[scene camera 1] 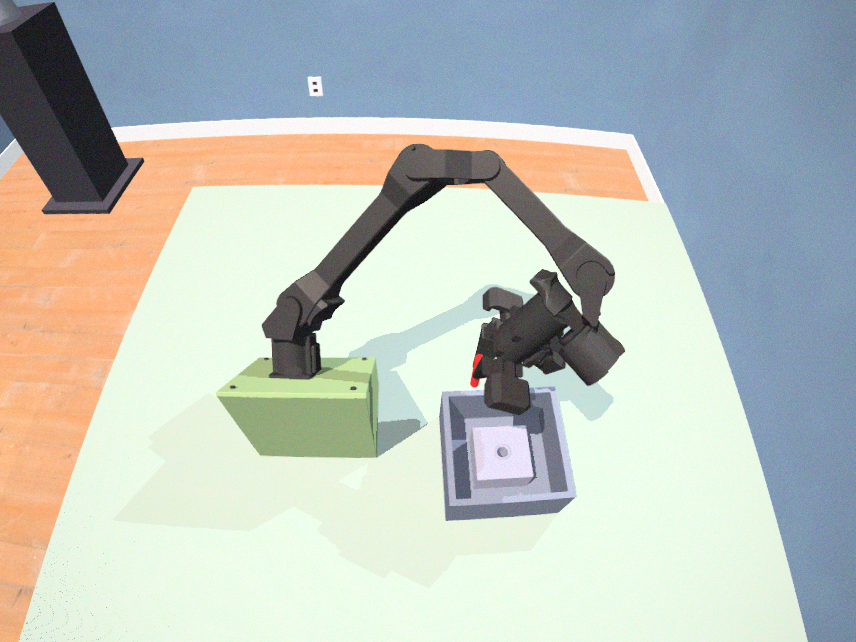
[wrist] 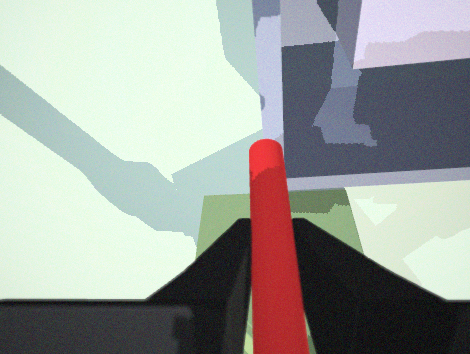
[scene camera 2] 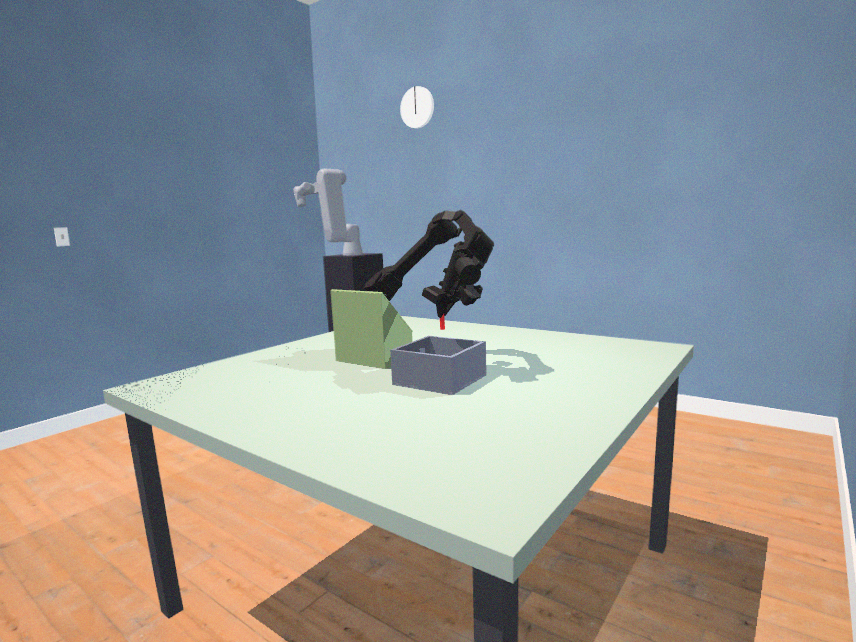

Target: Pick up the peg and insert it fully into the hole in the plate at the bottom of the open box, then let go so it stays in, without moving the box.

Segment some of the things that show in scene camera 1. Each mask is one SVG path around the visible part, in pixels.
My gripper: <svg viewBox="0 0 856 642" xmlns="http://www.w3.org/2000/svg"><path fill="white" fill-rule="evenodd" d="M491 287L482 295L483 309L488 312L492 308L498 310L500 319L492 317L491 322L484 322L481 325L472 368L475 356L478 354L483 356L477 364L472 378L487 378L484 384L484 403L488 408L521 415L531 408L529 383L526 380L519 379L523 377L523 367L531 368L536 366L545 375L565 369L566 362L558 354L563 347L559 340L564 335L564 330L549 341L536 340L527 333L520 320L520 309L523 306L522 296L499 287Z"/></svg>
A grey-blue box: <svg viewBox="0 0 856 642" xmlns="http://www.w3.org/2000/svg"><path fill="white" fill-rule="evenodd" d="M555 387L529 388L531 408L521 415L488 408L484 403L484 390L442 391L439 425L445 521L559 513L575 498ZM526 425L533 478L528 485L474 489L470 450L472 428Z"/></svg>
